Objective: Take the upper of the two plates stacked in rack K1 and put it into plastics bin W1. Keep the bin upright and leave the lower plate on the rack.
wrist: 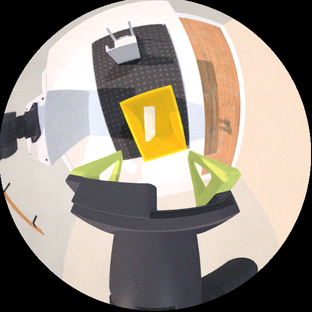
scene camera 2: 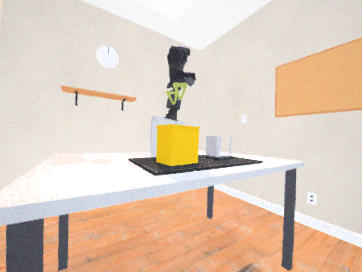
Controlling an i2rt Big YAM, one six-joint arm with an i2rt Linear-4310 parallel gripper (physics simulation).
Labels:
yellow plastics bin: wrist; scene camera 2
same spot on yellow plastics bin: (wrist: 169, 138) = (scene camera 2: 167, 145)

